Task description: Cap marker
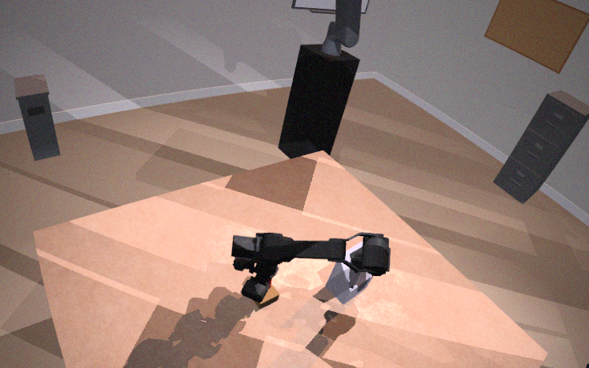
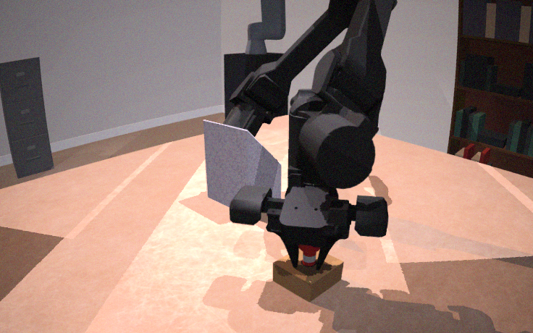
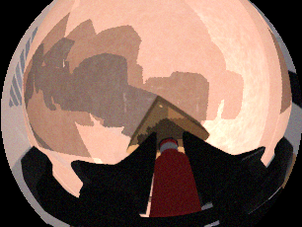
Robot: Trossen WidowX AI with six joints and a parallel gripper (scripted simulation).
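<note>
My gripper tip is now 1 cm past the red cap, 1 cm to the right of it and 5 cm below it.
</note>
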